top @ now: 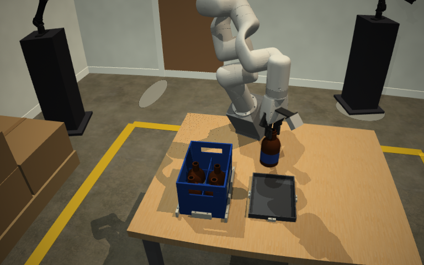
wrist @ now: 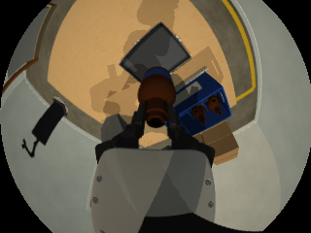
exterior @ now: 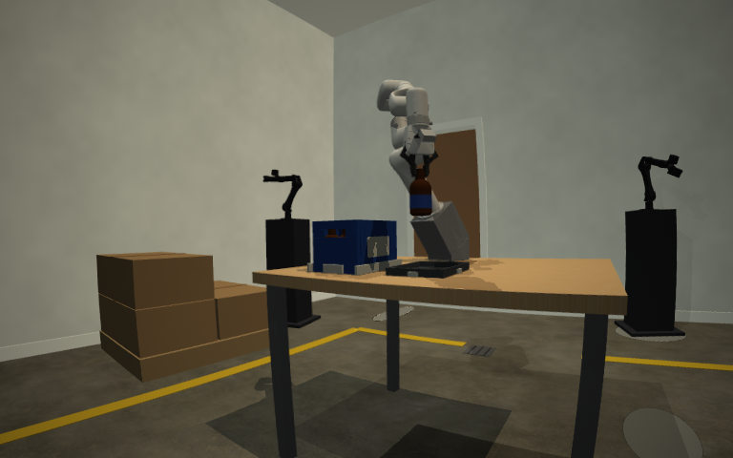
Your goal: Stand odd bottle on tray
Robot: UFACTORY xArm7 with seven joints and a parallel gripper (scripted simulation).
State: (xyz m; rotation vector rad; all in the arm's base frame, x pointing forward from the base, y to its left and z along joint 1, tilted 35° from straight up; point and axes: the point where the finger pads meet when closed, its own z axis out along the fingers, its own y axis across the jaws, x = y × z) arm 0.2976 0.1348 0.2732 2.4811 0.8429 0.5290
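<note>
My hand is 70 mm above the brown bottle. Also, from my hand: glass bottle (290 mm to the right, 250 mm below, 50 mm behind); dark tray (320 mm below, 30 mm to the left, 20 mm ahead); blue crate (250 mm to the right, 250 mm below, 40 mm behind).
</note>
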